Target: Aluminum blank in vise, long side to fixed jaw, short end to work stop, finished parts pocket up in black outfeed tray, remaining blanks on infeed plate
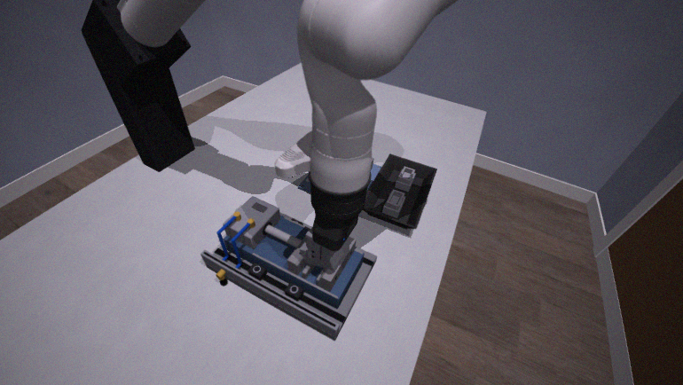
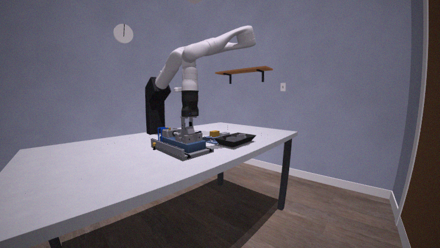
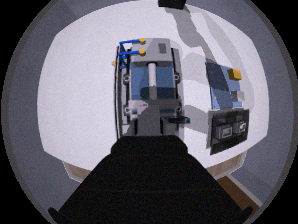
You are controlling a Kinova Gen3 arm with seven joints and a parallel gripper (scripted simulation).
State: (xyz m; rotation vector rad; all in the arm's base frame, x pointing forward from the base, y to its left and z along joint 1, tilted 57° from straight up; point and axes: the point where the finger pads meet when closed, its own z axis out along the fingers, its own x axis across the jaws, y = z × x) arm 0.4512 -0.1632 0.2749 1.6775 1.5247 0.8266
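Now: hand 60 mm above the fixed jaw, 30 mm short of it and 10 mm to the right of it. Also, from my hand: black outfeed tray (300 mm to the left, 120 mm below, 110 mm ahead); then vise (90 mm below, 70 mm behind, 20 mm to the left); then gray aluminum blank (30 mm below).
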